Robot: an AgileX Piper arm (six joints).
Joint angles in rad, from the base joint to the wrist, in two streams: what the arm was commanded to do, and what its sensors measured. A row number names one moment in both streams.
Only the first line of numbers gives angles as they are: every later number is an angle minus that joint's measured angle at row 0.
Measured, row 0:
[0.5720, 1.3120, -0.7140, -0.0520, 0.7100, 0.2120]
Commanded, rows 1 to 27:
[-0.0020, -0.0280, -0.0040, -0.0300, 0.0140, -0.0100]
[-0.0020, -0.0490, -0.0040, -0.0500, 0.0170, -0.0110]
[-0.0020, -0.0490, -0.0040, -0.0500, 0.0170, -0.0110]
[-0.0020, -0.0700, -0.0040, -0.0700, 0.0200, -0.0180]
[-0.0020, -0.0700, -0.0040, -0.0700, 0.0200, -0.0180]
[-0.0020, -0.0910, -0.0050, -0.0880, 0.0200, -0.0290]
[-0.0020, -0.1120, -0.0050, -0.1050, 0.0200, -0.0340]
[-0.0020, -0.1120, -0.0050, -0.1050, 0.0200, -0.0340]
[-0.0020, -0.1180, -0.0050, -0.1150, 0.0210, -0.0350]
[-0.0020, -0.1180, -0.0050, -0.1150, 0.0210, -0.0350]
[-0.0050, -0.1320, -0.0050, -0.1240, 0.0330, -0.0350]
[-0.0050, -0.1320, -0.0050, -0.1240, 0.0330, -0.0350]
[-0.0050, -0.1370, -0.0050, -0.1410, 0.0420, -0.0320]
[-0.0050, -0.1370, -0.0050, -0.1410, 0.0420, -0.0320]
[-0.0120, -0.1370, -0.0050, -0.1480, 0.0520, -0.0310]
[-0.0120, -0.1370, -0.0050, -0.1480, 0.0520, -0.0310]
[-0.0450, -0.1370, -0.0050, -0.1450, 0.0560, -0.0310]
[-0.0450, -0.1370, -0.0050, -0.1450, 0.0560, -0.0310]
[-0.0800, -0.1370, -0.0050, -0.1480, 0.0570, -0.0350]
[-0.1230, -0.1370, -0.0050, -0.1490, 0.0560, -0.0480]
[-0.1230, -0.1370, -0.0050, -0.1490, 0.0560, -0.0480]
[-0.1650, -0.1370, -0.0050, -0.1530, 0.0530, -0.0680]
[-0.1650, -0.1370, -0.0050, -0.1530, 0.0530, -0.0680]
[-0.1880, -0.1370, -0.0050, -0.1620, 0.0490, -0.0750]
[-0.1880, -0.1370, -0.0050, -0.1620, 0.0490, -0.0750]
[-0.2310, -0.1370, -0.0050, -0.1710, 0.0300, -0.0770]
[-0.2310, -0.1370, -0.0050, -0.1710, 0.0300, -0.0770]
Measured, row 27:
[-0.1800, -0.1300, 0.0000, -0.1470, 0.0510, -0.0560]
